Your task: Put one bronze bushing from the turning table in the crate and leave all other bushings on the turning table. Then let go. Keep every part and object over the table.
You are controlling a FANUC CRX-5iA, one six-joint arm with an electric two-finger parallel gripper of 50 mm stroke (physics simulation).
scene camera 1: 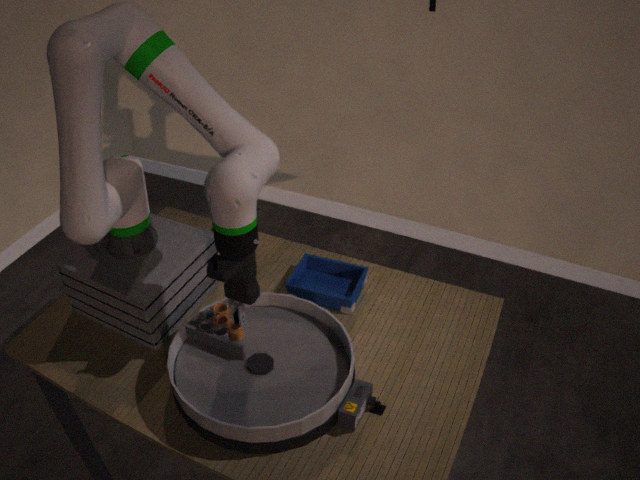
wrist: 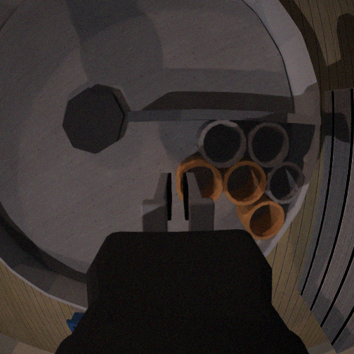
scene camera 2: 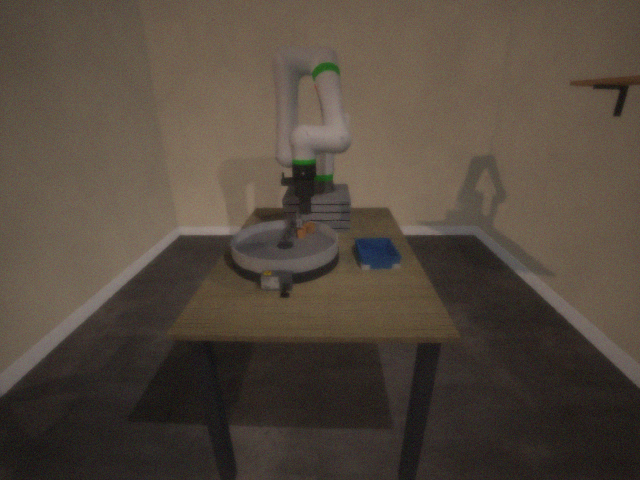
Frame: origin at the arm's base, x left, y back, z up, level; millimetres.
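Where they show: gripper, between the fingertips: [scene camera 1: 239,322] [scene camera 2: 299,226]; arm's base, origin of its link: [scene camera 1: 131,242] [scene camera 2: 321,189].
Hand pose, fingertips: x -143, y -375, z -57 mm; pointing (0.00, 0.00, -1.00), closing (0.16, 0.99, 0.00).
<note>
Each offset is from my fingertips to the centre of the thing. "pt": to the spot under its first point.
Three bronze bushings stand on the turning table [scene camera 1: 310,341] [scene camera 2: 289,262] [wrist: 50,200]: one nearest its hub {dy +17, dx +7, dz -36 mm} [scene camera 1: 236,335] [scene camera 2: 301,234] [wrist: 220,184], one in the middle [scene camera 1: 222,323] [wrist: 245,202], and one near the rim {pt dy +77, dx +66, dz -26 mm} [scene camera 1: 221,306] [wrist: 247,213]. My gripper [scene camera 1: 238,323] [wrist: 177,186] points down at the first bushing, its fingers a small gap apart. In the wrist view, that bushing's left wall shows in the gap without visible contact, and the right finger overlaps its bore. Finger depth is unclear. The blue crate {dy -134, dx +293, dz -83 mm} [scene camera 1: 325,281] [scene camera 2: 377,252] [wrist: 74,322] stands beside the turning table.
Three grey bushings [wrist: 244,144] [wrist: 287,145] [wrist: 301,182] stand close by the bronze ones, along a divider [wrist: 165,116]. The turning table has a raised rim and a hub {dy -71, dx -65, dz -51 mm} [scene camera 1: 259,363] [wrist: 94,119]. The layered robot base [scene camera 1: 178,237] stands beside it, and a sensor box {pt dy -308, dx -126, dz -49 mm} [scene camera 1: 356,405] is at its rim.
</note>
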